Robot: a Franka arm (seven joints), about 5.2 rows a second.
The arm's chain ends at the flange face. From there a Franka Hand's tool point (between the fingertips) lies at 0.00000 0.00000 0.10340 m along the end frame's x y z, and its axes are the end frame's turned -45 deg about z.
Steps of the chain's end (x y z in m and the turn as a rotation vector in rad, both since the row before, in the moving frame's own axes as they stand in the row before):
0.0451, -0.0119, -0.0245, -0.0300, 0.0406, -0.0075
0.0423, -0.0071, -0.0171, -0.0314, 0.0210, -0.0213
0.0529, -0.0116, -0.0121, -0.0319, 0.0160, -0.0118
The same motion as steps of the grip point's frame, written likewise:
0.0411, 0.0286, -0.0246, -0.0499, 0.0075, -0.0075
0.0342, 0.0287, -0.0172, -0.0371, -0.0074, -0.0213
0.0445, 0.0327, -0.0122, -0.0339, -0.0112, -0.0118

